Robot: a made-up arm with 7 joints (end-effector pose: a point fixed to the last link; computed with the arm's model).
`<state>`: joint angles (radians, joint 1 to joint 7).
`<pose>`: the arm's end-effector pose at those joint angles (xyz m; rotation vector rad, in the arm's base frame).
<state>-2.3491 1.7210 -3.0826 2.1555 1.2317 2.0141 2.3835</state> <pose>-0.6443 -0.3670 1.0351 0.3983 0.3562 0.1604</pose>
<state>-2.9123 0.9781 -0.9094 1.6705 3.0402 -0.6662 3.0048</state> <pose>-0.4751 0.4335 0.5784 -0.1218 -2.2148 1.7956</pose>
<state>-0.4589 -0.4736 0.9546 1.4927 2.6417 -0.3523 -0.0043</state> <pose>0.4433 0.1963 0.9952 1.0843 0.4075 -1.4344</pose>
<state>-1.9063 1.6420 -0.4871 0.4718 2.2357 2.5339 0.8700</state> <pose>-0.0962 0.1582 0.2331 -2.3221 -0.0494 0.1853</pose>
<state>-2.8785 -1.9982 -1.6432 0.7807 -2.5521 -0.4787 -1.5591</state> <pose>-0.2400 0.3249 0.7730 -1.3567 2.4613 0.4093</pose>
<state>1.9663 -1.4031 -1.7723 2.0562 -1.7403 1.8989 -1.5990</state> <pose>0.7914 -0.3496 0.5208 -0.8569 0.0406 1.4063</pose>
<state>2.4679 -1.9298 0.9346 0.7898 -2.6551 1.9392 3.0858</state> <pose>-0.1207 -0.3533 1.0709 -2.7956 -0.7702 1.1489</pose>
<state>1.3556 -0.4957 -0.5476 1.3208 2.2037 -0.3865 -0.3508</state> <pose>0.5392 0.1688 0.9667 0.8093 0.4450 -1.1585</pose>
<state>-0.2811 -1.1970 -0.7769 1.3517 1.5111 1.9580 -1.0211</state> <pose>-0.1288 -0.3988 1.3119 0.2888 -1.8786 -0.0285</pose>
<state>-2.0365 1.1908 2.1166 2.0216 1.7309 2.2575 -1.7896</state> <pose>0.0438 -0.5653 1.2823 -1.1183 2.7540 -0.4963</pose>
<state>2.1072 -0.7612 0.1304 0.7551 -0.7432 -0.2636 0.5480</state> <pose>-0.3433 0.2591 1.0547 1.1720 -1.3459 1.0363</pose>
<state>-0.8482 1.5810 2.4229 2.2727 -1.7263 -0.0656 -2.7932</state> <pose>0.5767 -0.3654 1.1460 2.4819 1.3690 -0.3534</pose>
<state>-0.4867 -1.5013 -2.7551 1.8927 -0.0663 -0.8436 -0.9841</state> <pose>-0.7172 0.0943 0.3823 1.3878 -1.5351 1.7312</pose>
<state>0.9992 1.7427 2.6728 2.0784 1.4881 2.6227 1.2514</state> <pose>0.3482 0.5573 1.0223 -0.7029 -0.4192 -2.2537</pose>
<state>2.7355 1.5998 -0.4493 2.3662 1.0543 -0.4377 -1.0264</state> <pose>-0.6140 0.5726 0.4933 0.6729 -1.8050 1.2971</pose>
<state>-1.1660 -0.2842 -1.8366 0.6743 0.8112 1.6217 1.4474</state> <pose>-0.4648 -0.2175 0.4788 -2.3931 -0.7319 0.9970</pose>
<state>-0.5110 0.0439 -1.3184 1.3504 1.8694 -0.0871 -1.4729</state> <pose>-0.3506 -0.6173 0.9029 -1.3719 -0.1827 -2.6743</pose>
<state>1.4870 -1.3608 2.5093 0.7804 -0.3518 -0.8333 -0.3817</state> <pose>-0.2074 -0.2164 0.1985 -1.1963 0.8822 -1.0717</pose>
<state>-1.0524 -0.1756 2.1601 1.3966 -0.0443 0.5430 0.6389</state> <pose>0.2452 0.6842 0.9095 -0.4155 -0.6150 0.0589</pose>
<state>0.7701 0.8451 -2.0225 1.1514 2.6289 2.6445 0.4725</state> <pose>0.4915 -0.3825 1.0083 0.7830 0.2867 -0.3405</pose>
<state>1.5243 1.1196 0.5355 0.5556 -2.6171 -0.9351 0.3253</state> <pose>-0.1351 -0.0595 0.4827 -1.6930 -0.5036 -2.3994</pose>
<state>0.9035 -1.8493 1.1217 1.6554 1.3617 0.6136 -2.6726</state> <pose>-0.7799 -0.0941 0.8480 -0.2977 1.6412 0.0139</pose>
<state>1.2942 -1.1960 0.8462 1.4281 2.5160 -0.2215 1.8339</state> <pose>-0.3281 0.1077 1.1773 0.0748 2.3716 0.2862</pose>
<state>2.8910 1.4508 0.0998 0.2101 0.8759 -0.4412 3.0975</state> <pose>0.1758 0.0304 0.2532 -0.2671 -0.2478 -1.1567</pose>
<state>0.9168 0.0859 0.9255 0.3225 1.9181 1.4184 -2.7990</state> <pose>-0.1294 0.3463 0.3708 1.3327 -0.6280 1.6341</pose>
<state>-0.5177 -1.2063 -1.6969 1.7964 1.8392 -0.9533 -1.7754</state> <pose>-0.6745 -0.1503 0.6070 -0.1014 -0.4932 2.3362</pose>
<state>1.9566 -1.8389 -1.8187 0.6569 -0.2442 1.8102 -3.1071</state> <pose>0.3183 0.3783 0.6762 -2.0032 1.9844 -0.6926</pose>
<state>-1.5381 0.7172 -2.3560 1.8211 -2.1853 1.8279 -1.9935</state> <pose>-0.3942 0.0563 1.4167 2.3841 1.5828 -0.4137</pose>
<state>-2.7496 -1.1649 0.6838 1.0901 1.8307 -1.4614 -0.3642</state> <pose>0.0620 -0.1049 1.0904 0.8018 0.8118 0.8843</pose>
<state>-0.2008 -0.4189 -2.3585 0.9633 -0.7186 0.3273 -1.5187</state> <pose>-0.4551 -0.5358 0.5348 -1.2567 0.5949 -0.5472</pose>
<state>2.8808 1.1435 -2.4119 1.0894 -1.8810 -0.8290 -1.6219</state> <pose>0.1841 0.4256 0.8828 0.5192 0.4996 -0.9489</pose>
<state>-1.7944 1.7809 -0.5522 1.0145 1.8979 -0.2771 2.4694</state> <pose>-0.4407 0.1380 0.2597 0.0528 0.6215 0.2349</pose>
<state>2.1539 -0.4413 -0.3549 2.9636 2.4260 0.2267 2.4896</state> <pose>0.3201 -0.1668 1.4990 0.7784 -2.1092 -1.7427</pose>
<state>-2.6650 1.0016 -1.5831 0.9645 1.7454 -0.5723 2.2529</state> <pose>-0.2262 0.5354 0.8377 0.9448 1.4058 -0.6114</pose>
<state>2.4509 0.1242 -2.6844 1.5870 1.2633 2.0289 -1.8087</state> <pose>0.6673 0.0726 1.1196 0.2856 -1.3470 0.9416</pose>
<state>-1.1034 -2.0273 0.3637 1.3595 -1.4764 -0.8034 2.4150</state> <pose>0.1064 0.4775 0.9729 -0.7304 -2.2736 -0.2080</pose>
